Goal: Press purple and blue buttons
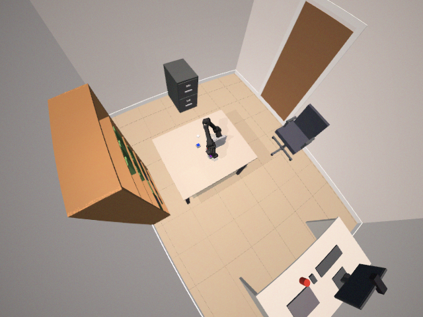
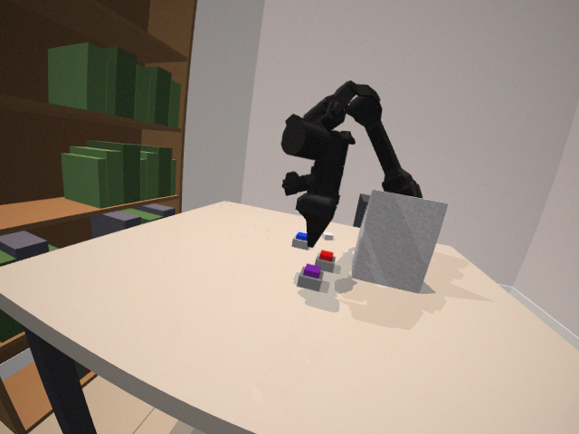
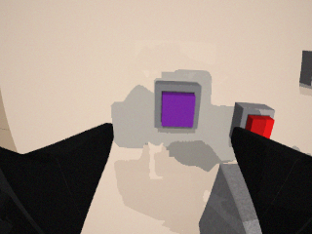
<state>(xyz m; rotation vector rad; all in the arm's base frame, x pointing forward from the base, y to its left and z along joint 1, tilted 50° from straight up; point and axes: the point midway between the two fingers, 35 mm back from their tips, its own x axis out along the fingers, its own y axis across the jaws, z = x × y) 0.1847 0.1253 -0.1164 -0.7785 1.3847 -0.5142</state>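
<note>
Now: the purple button 10 mm behind my gripper tip, 10 mm to the right of it and 70 mm below it. The rest, counted from my gripper tip: blue button (80 mm ahead, 210 mm to the right, 70 mm below); then red button (20 mm behind, 110 mm to the right, 70 mm below); then small white block (30 mm ahead, 340 mm to the right, 90 mm below).
</note>
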